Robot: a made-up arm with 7 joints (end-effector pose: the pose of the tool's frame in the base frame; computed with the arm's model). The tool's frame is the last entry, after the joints.
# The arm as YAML. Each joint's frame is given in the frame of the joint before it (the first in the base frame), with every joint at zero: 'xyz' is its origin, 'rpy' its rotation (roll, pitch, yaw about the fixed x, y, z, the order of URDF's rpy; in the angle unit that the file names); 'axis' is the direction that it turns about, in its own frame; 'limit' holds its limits. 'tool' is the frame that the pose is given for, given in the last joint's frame.
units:
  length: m
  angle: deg
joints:
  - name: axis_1
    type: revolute
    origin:
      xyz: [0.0, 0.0, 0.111]
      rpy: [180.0, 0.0, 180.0]
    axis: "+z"
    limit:
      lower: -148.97
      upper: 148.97
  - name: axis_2
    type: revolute
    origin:
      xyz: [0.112, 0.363, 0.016]
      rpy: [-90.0, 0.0, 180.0]
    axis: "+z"
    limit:
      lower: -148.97
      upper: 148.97
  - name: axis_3
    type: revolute
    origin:
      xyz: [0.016, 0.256, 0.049]
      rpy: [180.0, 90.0, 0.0]
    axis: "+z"
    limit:
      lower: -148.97
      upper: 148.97
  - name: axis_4
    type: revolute
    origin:
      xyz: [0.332, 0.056, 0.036]
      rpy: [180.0, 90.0, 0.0]
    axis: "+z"
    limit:
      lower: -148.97
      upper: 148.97
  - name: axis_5
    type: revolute
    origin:
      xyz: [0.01, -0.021, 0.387]
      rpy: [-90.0, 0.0, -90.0]
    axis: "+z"
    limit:
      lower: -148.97
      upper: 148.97
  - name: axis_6
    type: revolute
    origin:
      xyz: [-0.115, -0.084, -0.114]
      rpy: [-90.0, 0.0, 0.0]
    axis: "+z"
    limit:
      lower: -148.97
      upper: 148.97
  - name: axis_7
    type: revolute
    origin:
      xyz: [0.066, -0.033, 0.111]
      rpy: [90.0, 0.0, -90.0]
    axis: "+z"
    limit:
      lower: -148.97
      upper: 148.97
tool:
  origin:
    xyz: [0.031, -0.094, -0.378]
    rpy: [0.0, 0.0, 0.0]
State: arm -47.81 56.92 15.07 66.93 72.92 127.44 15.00
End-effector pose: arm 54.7 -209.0 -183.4 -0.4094 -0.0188 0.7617 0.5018
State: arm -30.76 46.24 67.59 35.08 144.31 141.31 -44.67
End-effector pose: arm -119.2 -504.9 231.0 -0.6312 0.2798 0.5135 0.5096
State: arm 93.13 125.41 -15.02 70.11 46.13 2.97 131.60
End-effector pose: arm 625.1 292.4 96.3 0.8338 -0.2970 -0.3693 0.2831
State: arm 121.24 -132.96 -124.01 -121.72 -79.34 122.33 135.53
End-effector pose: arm -116.2 158.0 -191.2 -0.2006 0.4950 -0.8113 0.2379
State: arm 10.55 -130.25 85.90 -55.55 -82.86 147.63 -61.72
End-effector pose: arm -48.6 614.8 299.8 0.6563 0.6406 -0.1016 0.3855
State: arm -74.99 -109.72 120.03 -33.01 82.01 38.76 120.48
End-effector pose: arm -316.6 27.8 345.5 -0.0522 0.9519 0.3019 0.0052
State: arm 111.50 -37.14 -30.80 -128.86 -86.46 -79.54 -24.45
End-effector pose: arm 564.2 91.5 171.2 0.6051 -0.1613 -0.2714 0.7309
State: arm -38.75 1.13 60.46 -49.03 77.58 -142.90 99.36
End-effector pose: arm -4.1 42.4 849.6 -0.6864 -0.5369 0.3003 0.3878
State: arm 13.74 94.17 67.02 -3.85 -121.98 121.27 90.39
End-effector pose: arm -93.6 188.6 -489.5 0.1857 -0.2210 -0.7999 0.5262
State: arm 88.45 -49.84 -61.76 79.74 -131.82 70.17 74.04
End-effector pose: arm 665.4 358.8 119.7 0.5265 0.4062 -0.7299 0.1582
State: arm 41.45 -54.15 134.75 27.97 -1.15 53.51 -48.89
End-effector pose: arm 206.2 -46.5 758.5 -0.9117 0.1791 -0.0468 0.3668
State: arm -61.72 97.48 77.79 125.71 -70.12 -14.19 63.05
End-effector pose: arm -657.9 -441.8 25.4 0.3742 0.5986 0.7026 0.0889
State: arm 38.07 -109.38 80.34 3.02 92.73 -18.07 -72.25
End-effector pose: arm 66.4 287.0 130.3 -0.1403 0.6992 -0.6197 0.3277
